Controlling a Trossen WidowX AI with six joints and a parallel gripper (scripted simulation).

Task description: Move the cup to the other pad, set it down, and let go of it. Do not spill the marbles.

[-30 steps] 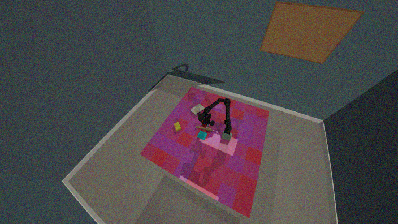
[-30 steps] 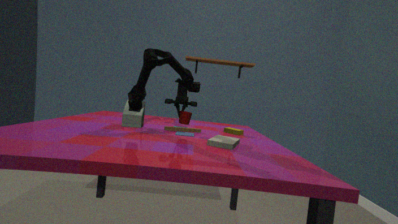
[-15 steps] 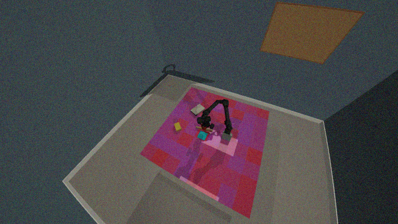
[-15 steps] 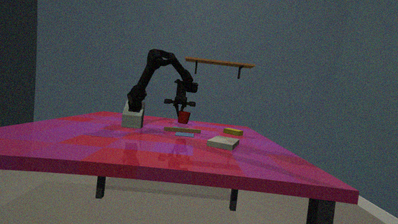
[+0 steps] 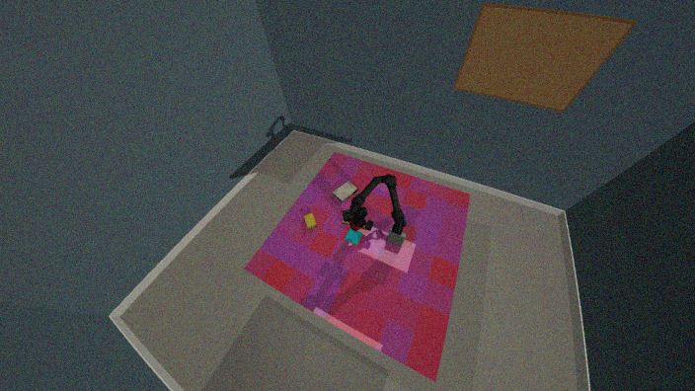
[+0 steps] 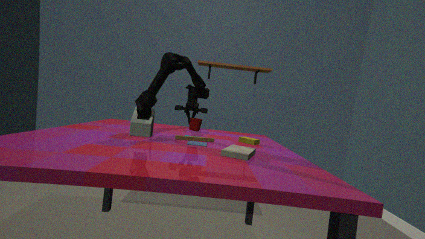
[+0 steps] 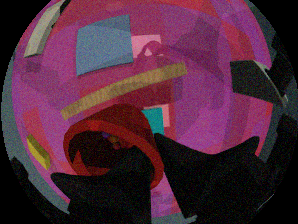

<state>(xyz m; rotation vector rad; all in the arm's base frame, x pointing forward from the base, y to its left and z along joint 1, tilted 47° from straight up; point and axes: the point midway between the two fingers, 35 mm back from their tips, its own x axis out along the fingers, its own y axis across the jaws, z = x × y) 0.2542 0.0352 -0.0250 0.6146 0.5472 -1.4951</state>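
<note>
Now: the teal pad 20 mm ahead of my gripper tip, 50 mm to the left of it and 100 mm below it. From my gripper tip the other things lie so: blue pad: 50 mm ahead, 140 mm to the right, 100 mm below; then tan bar: 40 mm ahead, 40 mm to the right, 90 mm below; then red cup: 30 mm ahead.
</note>
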